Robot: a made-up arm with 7 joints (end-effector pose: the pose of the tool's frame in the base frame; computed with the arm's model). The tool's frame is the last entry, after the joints.
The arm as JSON. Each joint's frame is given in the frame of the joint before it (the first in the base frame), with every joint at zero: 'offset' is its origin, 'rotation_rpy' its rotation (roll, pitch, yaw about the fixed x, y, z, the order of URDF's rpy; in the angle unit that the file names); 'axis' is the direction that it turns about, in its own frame. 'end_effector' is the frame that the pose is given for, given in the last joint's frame.
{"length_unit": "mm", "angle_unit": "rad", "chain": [
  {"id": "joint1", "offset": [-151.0, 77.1, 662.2], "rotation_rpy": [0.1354, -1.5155, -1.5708], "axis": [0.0, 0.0, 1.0]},
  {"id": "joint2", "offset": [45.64, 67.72, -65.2], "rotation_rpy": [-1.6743, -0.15, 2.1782], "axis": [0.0, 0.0, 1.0]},
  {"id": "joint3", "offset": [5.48, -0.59, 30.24], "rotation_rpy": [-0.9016, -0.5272, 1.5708], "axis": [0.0, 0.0, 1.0]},
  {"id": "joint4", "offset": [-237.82, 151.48, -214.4], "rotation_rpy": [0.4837, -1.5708, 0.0], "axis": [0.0, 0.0, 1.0]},
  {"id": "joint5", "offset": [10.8, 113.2, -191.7], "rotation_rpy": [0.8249, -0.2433, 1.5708], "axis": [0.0, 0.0, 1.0]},
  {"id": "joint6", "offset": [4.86, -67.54, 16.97], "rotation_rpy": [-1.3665, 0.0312, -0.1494], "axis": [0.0, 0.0, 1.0]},
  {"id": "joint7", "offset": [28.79, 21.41, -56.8], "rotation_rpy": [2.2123, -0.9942, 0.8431], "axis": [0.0, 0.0, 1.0]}
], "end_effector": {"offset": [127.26, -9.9, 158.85], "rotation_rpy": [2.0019, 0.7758, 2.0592]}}
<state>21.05 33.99 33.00 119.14 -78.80 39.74 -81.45</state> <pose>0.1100 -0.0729 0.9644 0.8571 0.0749 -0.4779 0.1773</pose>
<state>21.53 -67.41 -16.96 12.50 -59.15 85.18 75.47</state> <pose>0.4474 -0.0175 0.5479 -0.1612 0.5000 -0.8390 0.1415</pose>
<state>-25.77 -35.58 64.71 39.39 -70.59 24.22 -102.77</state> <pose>-0.0804 0.0265 1.1441 0.5782 0.4744 0.3456 0.5667</pose>
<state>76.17 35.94 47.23 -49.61 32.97 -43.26 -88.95</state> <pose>0.0214 0.4671 0.6347 -0.4634 0.6283 0.1182 0.6136</pose>
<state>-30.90 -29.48 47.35 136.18 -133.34 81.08 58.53</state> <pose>-0.0395 -0.0322 1.0167 0.0588 0.1277 0.8751 0.4632</pose>
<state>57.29 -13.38 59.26 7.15 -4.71 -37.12 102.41</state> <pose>0.0633 0.3578 0.8461 0.7446 -0.2179 -0.3368 0.5335</pose>
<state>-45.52 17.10 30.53 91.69 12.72 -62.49 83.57</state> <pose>-0.1331 0.1775 1.3027 0.5315 -0.7700 -0.3438 0.0802</pose>
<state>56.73 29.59 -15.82 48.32 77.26 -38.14 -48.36</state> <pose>0.5396 0.0130 0.4803 0.0726 -0.9528 0.1243 0.2674</pose>
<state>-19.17 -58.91 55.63 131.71 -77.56 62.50 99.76</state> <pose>0.0620 0.1087 1.1600 -0.0634 0.3752 0.9213 0.0802</pose>
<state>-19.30 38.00 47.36 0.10 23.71 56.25 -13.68</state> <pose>0.1553 0.1422 1.2355 0.4956 0.6599 -0.2012 0.5276</pose>
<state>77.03 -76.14 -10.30 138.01 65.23 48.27 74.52</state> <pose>-0.0772 0.3055 0.5258 0.0848 0.4187 0.2481 0.8694</pose>
